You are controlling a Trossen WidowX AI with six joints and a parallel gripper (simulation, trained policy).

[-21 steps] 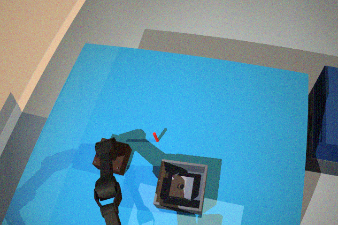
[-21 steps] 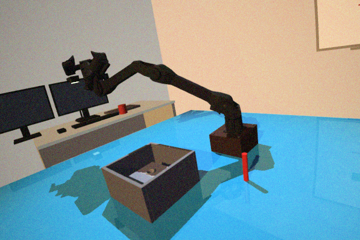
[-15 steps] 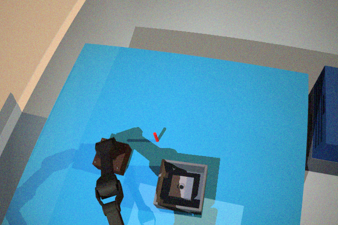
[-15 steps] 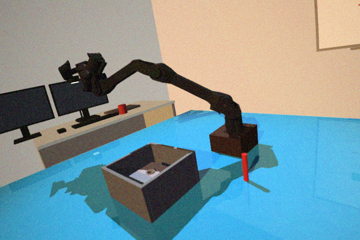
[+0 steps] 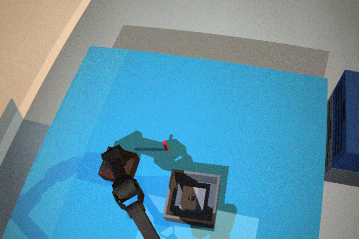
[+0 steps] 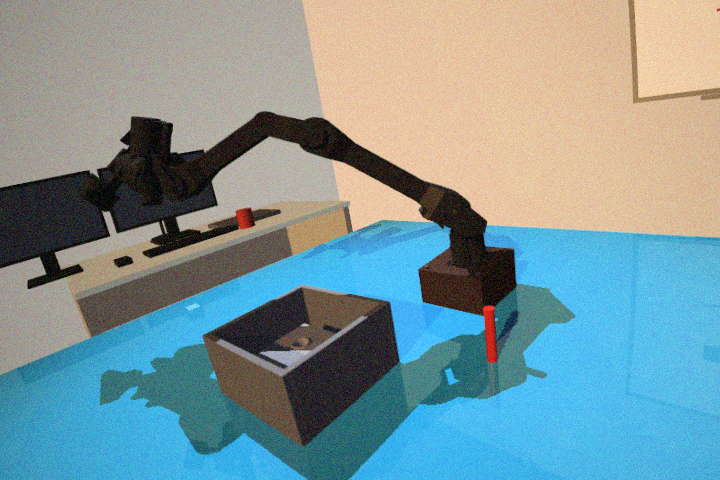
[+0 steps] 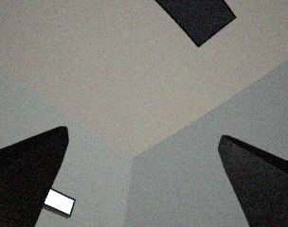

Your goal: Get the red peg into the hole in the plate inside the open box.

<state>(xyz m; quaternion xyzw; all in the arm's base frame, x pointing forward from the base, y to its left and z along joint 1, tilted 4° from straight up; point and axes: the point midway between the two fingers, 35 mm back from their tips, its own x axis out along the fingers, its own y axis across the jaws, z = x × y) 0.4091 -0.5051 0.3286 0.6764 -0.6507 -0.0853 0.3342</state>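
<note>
Right now my gripper tip is 670 mm to the right of the red peg, 340 mm above it and 270 mm past it. From my gripper tip the other things lie so: box 480 mm to the left, 360 mm below, 90 mm behind; then light grey plate 480 mm to the left, 340 mm below, 90 mm behind.
</note>
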